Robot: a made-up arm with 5 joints. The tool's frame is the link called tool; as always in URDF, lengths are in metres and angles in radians. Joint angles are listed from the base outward. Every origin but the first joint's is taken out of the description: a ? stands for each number. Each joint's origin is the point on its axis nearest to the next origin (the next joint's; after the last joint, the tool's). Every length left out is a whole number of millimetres.
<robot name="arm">
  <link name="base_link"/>
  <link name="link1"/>
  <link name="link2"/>
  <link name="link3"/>
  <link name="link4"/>
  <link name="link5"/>
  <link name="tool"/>
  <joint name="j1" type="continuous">
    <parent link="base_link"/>
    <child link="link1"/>
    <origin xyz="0.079 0.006 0.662" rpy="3.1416 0 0"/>
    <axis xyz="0 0 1"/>
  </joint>
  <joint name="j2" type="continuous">
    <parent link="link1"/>
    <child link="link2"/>
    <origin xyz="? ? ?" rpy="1.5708 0 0"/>
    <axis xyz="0 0 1"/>
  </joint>
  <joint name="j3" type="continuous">
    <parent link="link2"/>
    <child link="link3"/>
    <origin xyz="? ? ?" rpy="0 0 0"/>
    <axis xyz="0 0 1"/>
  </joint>
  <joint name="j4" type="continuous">
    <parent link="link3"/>
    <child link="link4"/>
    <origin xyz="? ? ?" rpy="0 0 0"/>
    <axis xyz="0 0 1"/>
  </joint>
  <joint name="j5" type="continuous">
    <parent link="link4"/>
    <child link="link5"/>
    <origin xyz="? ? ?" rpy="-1.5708 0 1.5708"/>
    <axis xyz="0 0 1"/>
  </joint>
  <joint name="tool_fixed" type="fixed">
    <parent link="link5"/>
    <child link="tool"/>
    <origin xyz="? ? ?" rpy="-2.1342 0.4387 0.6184"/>
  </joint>
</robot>
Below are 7 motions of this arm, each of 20 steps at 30 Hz.
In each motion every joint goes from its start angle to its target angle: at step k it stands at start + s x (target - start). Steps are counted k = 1, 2, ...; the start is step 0. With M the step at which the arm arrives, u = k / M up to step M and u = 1 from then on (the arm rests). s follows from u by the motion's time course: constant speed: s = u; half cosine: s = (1 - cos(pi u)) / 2; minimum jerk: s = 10 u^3 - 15 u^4 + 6 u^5.
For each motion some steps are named. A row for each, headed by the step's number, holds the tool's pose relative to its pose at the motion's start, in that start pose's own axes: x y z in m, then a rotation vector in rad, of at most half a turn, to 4 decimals.
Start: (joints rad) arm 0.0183 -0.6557 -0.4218 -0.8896 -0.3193
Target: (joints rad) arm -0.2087 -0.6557 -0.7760 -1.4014 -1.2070
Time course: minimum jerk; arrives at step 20
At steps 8, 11, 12, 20:
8: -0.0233 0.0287 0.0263 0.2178 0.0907 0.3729
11: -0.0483 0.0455 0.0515 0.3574 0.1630 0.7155
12: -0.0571 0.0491 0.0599 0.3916 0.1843 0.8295
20: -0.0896 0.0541 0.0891 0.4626 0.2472 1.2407

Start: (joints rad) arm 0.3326 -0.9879 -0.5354 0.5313 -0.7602
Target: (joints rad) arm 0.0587 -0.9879 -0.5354 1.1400 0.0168
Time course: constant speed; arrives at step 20
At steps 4, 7, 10, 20:
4: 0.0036 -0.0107 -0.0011 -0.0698 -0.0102 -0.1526
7: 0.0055 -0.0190 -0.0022 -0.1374 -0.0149 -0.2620
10: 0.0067 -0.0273 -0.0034 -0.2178 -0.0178 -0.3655
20: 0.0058 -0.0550 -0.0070 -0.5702 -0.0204 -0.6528

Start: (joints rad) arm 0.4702 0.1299 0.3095 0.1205 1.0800
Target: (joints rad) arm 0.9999 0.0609 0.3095 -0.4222 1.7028
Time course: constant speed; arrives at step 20
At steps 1, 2, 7, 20:
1: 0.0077 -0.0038 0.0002 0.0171 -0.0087 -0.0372
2: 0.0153 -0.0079 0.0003 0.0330 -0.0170 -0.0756
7: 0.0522 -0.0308 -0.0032 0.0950 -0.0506 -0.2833
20: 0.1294 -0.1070 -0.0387 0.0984 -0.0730 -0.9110

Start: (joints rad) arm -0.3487 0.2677 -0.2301 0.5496 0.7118
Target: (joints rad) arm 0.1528 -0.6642 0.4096 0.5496 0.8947
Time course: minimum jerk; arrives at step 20
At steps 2, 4, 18, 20:
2: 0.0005 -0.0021 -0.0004 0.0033 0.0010 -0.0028
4: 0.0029 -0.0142 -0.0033 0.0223 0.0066 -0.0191
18: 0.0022 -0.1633 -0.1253 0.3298 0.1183 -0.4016
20: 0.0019 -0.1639 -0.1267 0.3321 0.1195 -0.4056

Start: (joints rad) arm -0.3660 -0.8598 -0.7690 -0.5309 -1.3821
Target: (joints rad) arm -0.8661 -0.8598 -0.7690 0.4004 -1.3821
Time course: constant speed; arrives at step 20
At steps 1, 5, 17, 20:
1: -0.0006 -0.0028 0.0025 0.0469 0.0141 -0.0199
5: -0.0033 -0.0149 0.0103 0.2303 0.0815 -0.1005
17: -0.0143 -0.0522 0.0123 0.7246 0.3821 -0.3560
20: -0.0186 -0.0602 0.0086 0.8307 0.4788 -0.4239

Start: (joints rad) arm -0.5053 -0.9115 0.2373 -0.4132 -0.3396
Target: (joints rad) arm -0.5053 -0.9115 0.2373 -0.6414 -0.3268
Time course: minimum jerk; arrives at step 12
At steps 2, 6, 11, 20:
2: -0.0003 0.0004 0.0005 0.0018 -0.0053 0.0059
6: -0.0053 0.0054 0.0063 0.0260 -0.0748 0.0824
11: -0.0113 0.0101 0.0123 0.0524 -0.1490 0.1636
20: -0.0114 0.0101 0.0123 0.0527 -0.1498 0.1644

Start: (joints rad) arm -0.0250 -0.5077 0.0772 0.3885 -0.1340
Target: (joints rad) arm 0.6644 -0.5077 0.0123 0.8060 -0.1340
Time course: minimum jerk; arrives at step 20
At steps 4, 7, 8, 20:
4: 0.0039 -0.0053 0.0044 0.0228 0.0093 -0.0375
7: 0.0147 -0.0230 0.0166 0.0950 0.0417 -0.1496
8: 0.0190 -0.0317 0.0216 0.1297 0.0585 -0.2003
20: 0.0377 -0.1118 0.0453 0.4468 0.2401 -0.5808

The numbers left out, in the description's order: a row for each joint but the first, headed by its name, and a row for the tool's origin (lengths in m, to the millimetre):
j2: 0.027 -0.029 0
j3: 0.043 -0.193 0
j4: 0.17 -0.002 0
j5: 0.072 0.03 0
tool: 0.017 0.004 0

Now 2 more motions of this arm.
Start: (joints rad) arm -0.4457 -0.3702 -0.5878 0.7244 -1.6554
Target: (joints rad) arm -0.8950 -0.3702 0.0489 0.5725 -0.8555
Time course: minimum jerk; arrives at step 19
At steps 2, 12, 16, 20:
2: 0.0013 -0.0005 0.0005 -0.0012 -0.0027 -0.0090
12: 0.0901 -0.0676 0.0165 -0.2421 -0.1631 -0.6839
16: 0.1117 -0.0990 0.0157 -0.3835 -0.2003 -0.8951
20: 0.1141 -0.1034 0.0154 -0.4043 -0.2046 -0.9221

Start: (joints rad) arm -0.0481 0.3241 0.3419 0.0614 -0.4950
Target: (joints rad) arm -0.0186 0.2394 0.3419 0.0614 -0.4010
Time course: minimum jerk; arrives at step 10
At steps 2, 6, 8, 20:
2: -0.0012 -0.0006 0.0004 -0.0001 -0.0065 0.0015
6: -0.0137 -0.0075 0.0050 0.0002 -0.0771 0.0160
8: -0.0188 -0.0106 0.0068 0.0011 -0.1067 0.0214
20: -0.0199 -0.0113 0.0072 0.0014 -0.1134 0.0225

